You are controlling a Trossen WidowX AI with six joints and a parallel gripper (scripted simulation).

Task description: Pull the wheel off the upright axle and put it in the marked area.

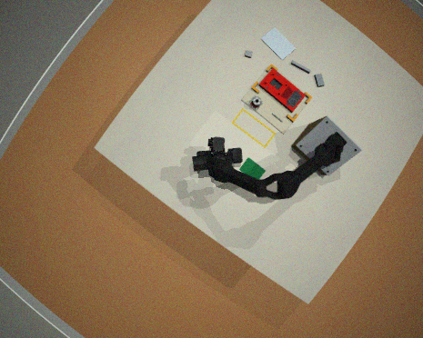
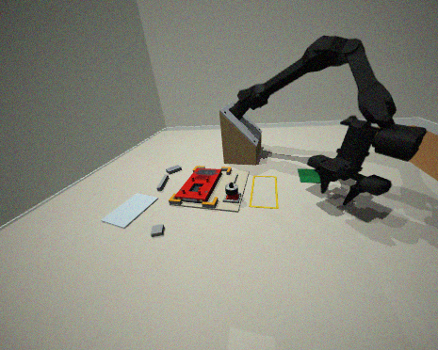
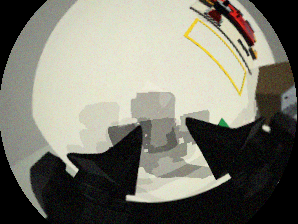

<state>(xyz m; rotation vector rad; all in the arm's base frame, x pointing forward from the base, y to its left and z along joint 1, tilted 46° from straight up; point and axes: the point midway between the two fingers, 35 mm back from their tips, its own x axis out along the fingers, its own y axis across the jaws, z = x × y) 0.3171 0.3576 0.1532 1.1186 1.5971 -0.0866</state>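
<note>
My gripper tip is now 4 cm short of the dark grey wheel, 29 cm to the left of it and 2 cm below it. The rest, counted from my gripper tip: green tile: 16 cm behind, 5 cm to the right, 2 cm below; pale blue sheet: 15 cm ahead, 60 cm to the right, 1 cm below.
</note>
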